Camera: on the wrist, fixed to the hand. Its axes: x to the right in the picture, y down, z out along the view.
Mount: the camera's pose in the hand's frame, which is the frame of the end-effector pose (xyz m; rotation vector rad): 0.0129 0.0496 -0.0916 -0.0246 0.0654 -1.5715
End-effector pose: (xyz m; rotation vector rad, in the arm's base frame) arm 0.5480 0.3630 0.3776 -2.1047 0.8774 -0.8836
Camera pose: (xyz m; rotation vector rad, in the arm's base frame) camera 0.4680 0.2966 0.3921 2.4962 0.9943 1.5566
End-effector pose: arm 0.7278 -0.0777 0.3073 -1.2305 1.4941 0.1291
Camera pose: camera 0.6336 -0.1239 0.3039 -2.0782 0.2381 -0.9286
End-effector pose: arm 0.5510 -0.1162 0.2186 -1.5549 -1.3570 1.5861
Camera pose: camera 0.6482 -0.0962 0.1843 -0.1651 -1.7554 0.4710
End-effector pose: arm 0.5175 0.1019 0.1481 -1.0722 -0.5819 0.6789
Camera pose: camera 0.5813 0.0733 0.0698 -0.3844 -1.1285 -0.7358
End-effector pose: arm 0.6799 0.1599 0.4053 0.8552 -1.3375 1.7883
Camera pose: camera 0.6234 0.2413 0.3707 1.2549 -0.2802 0.5127
